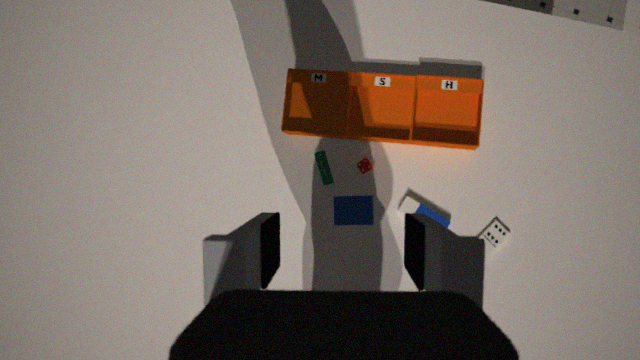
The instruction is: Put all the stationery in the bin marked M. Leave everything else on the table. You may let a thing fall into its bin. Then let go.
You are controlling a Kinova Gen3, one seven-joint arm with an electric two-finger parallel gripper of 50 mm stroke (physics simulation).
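Places are measured from the arm's base along level axes (x back, y right, z up), in centimetres.
Pixels of known places: gripper, fingertip midpoint: (342, 239).
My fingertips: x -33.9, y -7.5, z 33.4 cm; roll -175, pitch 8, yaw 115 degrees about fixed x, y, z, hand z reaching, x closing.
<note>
Behind a point stands the place of what it marks.
My gripper (342, 239) {x -33.9, y -7.5, z 33.4 cm} is open and empty, high above the table. An eraser-like block (433, 215) {x -35.9, y -2.0, z -8.3 cm}, white at one end and blue at the other, lies at a slant behind the right finger, which hides part of its near edge. A small green cylinder-like piece (324, 168) {x -35.4, y -17.3, z -8.2 cm} lies in shadow in front of the bin marked M (300, 76) {x -45.2, y -25.2, z -6.8 cm}; I cannot tell exactly what it is. A flat dark blue rectangular thing (353, 210) {x -32.0, y -11.6, z -8.6 cm} lies ahead of the gap between the fingers. The inside of bin M is partly shadowed, and no loose thing shows in it.
A red die (365, 165) {x -38.0, y -12.6, z -8.0 cm} lies right of the green piece. A white piece with black dots (496, 232) {x -37.3, y 6.2, z -8.9 cm} lies beyond the right finger. The bins marked S (367, 82) {x -47.8, y -16.7, z -6.8 cm} and H (467, 86) {x -52.2, y -4.9, z -6.1 cm} adjoin bin M. A grey perforated panel (592, 14) shows at the top right.
</note>
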